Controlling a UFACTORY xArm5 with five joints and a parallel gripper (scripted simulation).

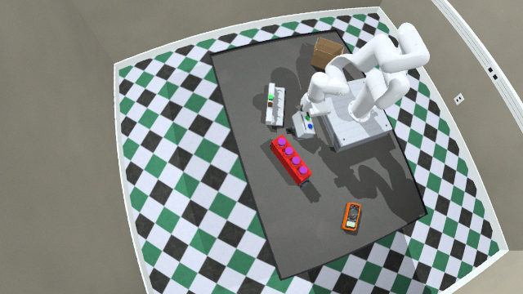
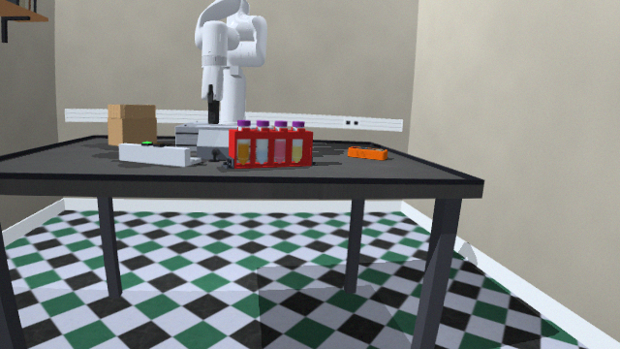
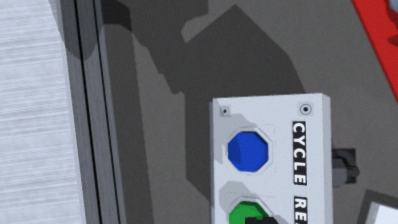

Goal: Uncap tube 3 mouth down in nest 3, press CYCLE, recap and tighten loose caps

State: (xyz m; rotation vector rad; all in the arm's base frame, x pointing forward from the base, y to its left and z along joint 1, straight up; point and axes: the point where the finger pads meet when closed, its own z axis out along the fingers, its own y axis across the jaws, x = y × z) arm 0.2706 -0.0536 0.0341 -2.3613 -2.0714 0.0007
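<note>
The green ready key lies 5 cm below my hand. Round my hand: table edge: 36 cm ahead, 4 cm to the left, 11 cm below; blue cycle key: 1 cm ahead, 4 cm to the left, 5 cm below; grey key housing: 2 cm ahead, 2 cm to the left, 7 cm below.
</note>
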